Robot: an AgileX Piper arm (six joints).
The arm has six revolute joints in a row. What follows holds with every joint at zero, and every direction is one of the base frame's.
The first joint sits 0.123 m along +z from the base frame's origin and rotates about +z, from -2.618 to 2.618 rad.
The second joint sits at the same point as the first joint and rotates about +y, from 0 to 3.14 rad.
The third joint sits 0.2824 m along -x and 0.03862 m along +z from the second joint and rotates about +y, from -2.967 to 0 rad.
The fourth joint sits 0.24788 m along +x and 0.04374 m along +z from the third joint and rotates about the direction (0.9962, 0, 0.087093), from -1.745 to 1.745 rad.
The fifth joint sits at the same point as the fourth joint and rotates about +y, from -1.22 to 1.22 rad.
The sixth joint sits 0.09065 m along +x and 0.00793 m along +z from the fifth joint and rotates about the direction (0.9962, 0, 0.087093), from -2.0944 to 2.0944 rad.
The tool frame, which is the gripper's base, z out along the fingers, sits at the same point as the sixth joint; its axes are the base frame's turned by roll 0, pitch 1.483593 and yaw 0 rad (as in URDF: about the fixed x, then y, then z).
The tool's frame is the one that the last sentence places.
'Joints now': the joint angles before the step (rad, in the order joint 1, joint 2, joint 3, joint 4, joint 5, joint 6). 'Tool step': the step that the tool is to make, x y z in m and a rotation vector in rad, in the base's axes. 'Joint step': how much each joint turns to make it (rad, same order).
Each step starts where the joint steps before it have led.
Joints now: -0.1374, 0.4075, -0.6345, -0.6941, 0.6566, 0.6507
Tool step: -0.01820, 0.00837, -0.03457, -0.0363, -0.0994, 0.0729
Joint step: 0.0001, -0.1783, 0.1712, -0.0034, -0.1228, 0.0059
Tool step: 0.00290, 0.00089, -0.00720, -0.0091, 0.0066, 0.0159
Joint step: -0.0001, -0.0028, 0.0299, -0.0046, -0.0284, 0.0000
